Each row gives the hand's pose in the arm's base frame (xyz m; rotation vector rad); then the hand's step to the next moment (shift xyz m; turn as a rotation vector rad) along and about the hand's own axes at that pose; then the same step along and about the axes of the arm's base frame.
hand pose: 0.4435 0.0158 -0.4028 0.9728 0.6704 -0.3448
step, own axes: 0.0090 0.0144 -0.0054 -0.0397 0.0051 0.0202
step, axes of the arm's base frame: 0.0127 0.0124 0.0012 -0.0196 -0.0153 0.0373
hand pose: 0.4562 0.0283 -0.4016 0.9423 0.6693 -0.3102
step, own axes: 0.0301 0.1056 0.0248 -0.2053 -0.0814 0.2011
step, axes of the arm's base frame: 0.0875 0.0402 0.0582 -0.1195 -0.2196 0.1634
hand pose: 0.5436 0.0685 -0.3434 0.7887 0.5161 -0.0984
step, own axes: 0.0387 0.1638 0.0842 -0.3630 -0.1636 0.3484
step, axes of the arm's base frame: 0.1127 0.0610 0.1379 -0.2197 -0.3972 0.2718
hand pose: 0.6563 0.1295 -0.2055 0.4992 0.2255 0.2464
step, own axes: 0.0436 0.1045 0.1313 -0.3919 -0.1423 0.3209
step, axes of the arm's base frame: 0.0584 0.0431 0.1574 -0.2582 -0.3753 0.2633
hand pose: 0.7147 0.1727 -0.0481 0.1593 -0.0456 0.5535
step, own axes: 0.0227 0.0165 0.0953 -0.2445 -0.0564 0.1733
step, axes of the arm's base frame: 0.0106 0.0101 0.0983 -0.1782 -0.2026 0.1422
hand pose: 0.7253 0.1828 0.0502 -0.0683 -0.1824 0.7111
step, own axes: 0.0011 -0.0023 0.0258 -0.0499 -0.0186 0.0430
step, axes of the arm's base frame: -0.0026 -0.0010 0.0258 -0.0333 -0.0467 0.0374
